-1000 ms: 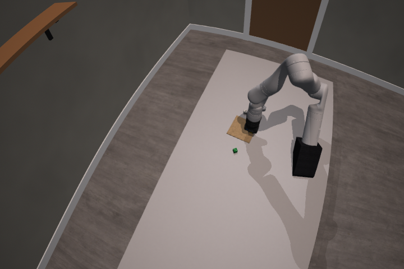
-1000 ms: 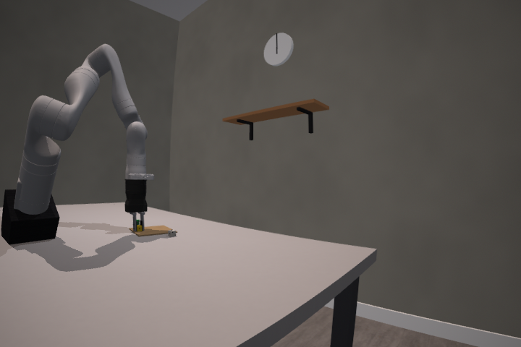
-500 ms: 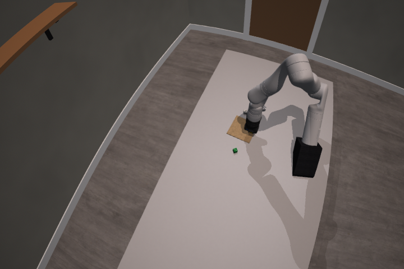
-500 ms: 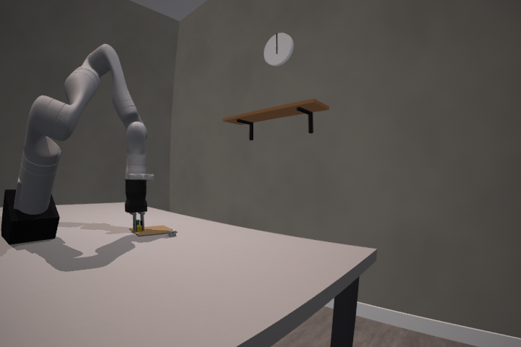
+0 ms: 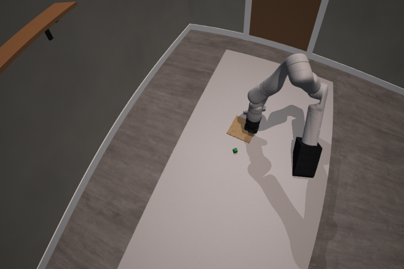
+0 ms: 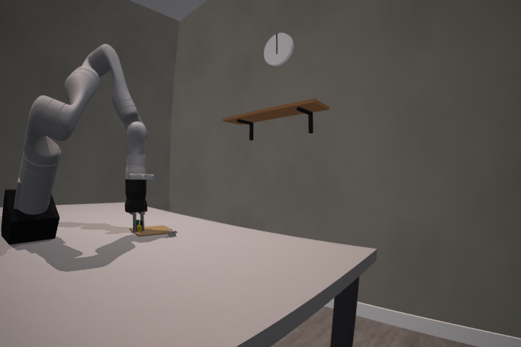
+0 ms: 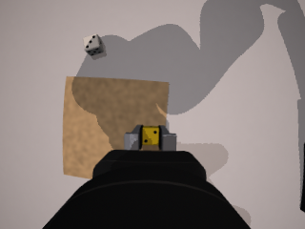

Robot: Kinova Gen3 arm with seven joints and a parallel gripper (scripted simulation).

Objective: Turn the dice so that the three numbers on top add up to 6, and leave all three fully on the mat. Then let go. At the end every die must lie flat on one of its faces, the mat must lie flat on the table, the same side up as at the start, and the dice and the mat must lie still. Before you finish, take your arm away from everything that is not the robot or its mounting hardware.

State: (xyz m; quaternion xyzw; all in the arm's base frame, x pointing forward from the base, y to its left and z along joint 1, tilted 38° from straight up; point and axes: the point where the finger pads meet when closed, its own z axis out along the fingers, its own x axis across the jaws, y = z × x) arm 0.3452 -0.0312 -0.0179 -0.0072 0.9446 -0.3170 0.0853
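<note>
Right now the yellow die is 1 cm below my hand. From my hand the other things lie so: green die 15 cm to the left, 5 cm ahead, 1 cm below; then tan mat 5 cm ahead, 2 cm below; then white die 12 cm to the right, 7 cm ahead, 1 cm below.
</note>
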